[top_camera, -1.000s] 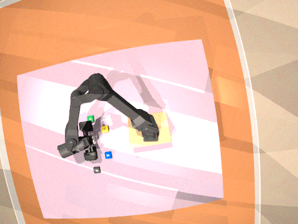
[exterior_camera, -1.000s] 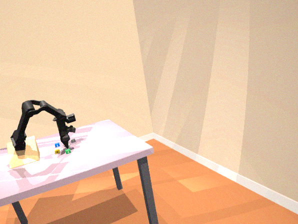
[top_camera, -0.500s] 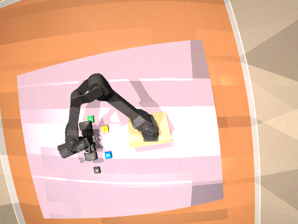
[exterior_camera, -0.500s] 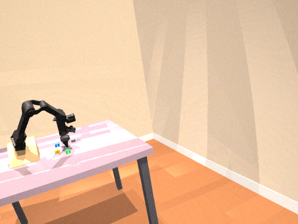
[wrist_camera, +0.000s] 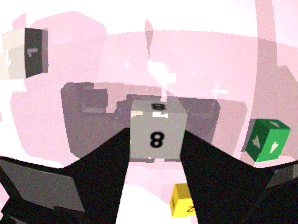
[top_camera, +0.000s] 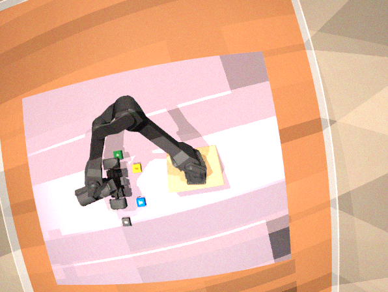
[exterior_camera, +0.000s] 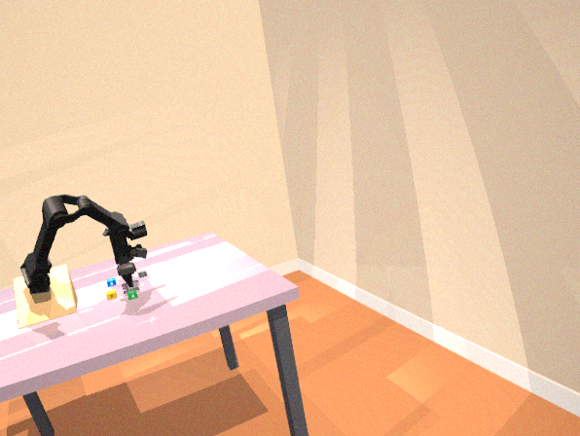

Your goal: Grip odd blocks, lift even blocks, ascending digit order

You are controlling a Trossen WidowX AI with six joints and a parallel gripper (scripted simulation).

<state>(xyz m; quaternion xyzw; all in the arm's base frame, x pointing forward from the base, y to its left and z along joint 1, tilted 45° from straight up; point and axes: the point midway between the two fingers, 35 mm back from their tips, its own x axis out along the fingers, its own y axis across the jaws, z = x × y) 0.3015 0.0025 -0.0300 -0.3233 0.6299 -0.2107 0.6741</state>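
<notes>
My gripper tip is now 70 mm past the yellow block and 50 mm to the left of it. Round my gripper tip: green block: 10 mm ahead, 100 mm to the right; white block: right at my gripper tip; blue block: 80 mm behind, 80 mm to the left.
</notes>
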